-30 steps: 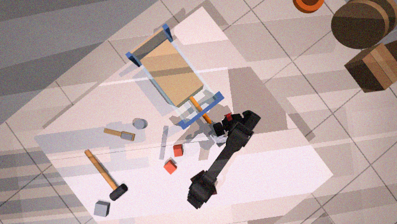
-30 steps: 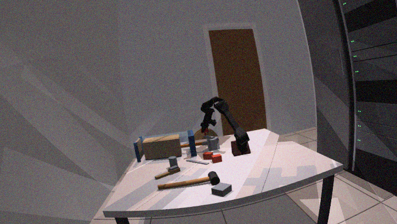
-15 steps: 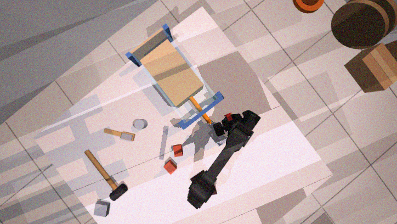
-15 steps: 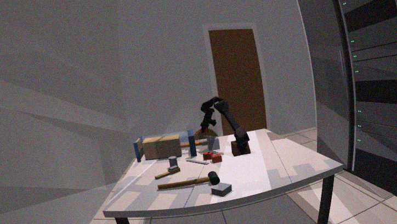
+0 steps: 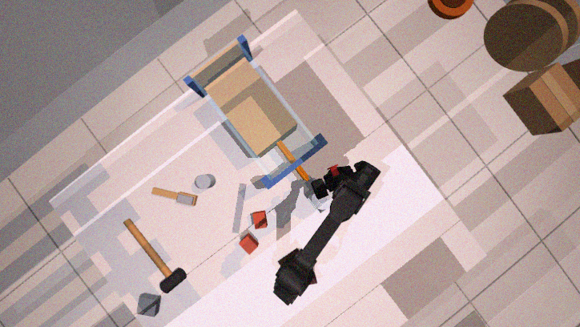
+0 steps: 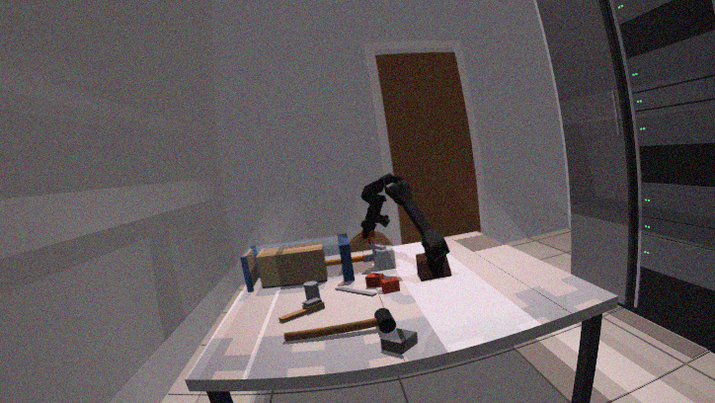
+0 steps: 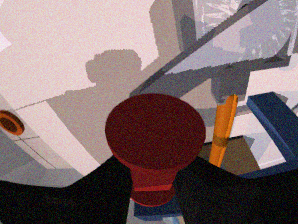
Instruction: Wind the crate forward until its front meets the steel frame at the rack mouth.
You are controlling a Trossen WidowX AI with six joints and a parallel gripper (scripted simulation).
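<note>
Now: gripper tip 20 mm past the red knob and 10 mm to the right of it. The rest, counted from my gripper tip: grey winch: 70 mm behind, 90 mm to the left, 100 mm below; then blue steel frame: 100 mm ahead, 80 mm to the left, 30 mm below; then grey crank bar: 30 mm behind, 40 mm to the left, 30 mm below.
</note>
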